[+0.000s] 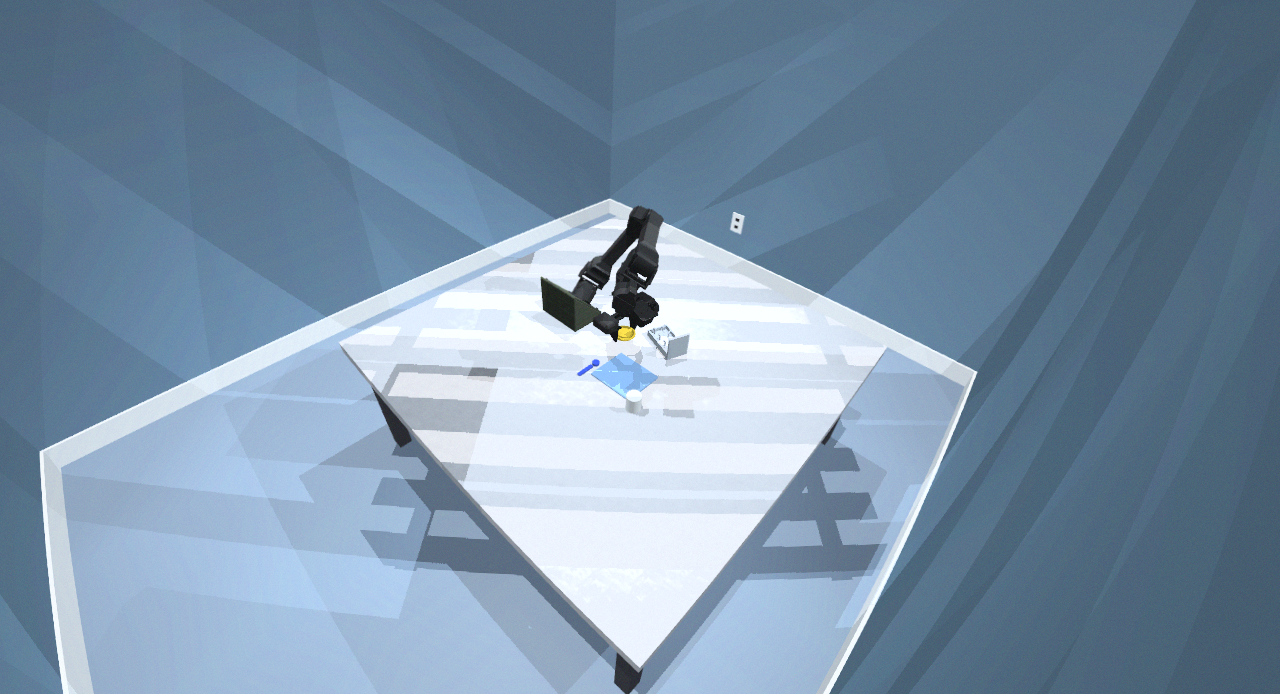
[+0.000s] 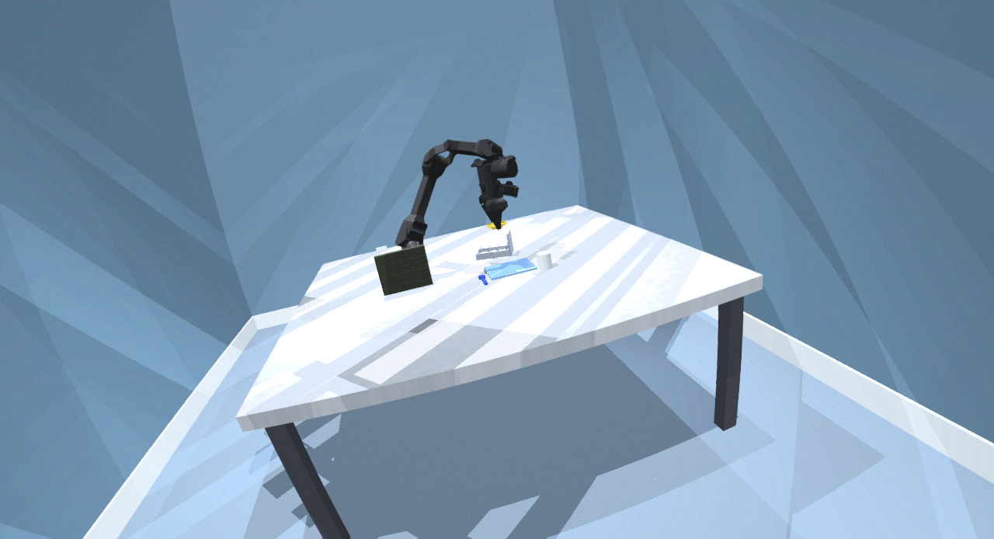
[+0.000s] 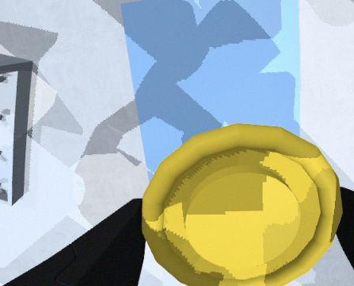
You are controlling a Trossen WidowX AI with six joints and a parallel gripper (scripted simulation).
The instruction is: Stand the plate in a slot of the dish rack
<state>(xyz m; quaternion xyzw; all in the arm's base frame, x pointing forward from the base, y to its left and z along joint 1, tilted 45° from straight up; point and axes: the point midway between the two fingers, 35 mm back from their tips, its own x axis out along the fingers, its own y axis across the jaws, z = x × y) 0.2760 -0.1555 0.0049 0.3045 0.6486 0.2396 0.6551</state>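
Right now my gripper tip is 20 cm to the right of the grey dish rack, 12 cm above it and 2 cm short of it. From my gripper tip the other things lie so: light blue mat (14 cm below, 2 cm ahead, 1 cm to the right); yellow plate (1 cm above); blue spoon (14 cm below, 8 cm behind, 5 cm to the right).
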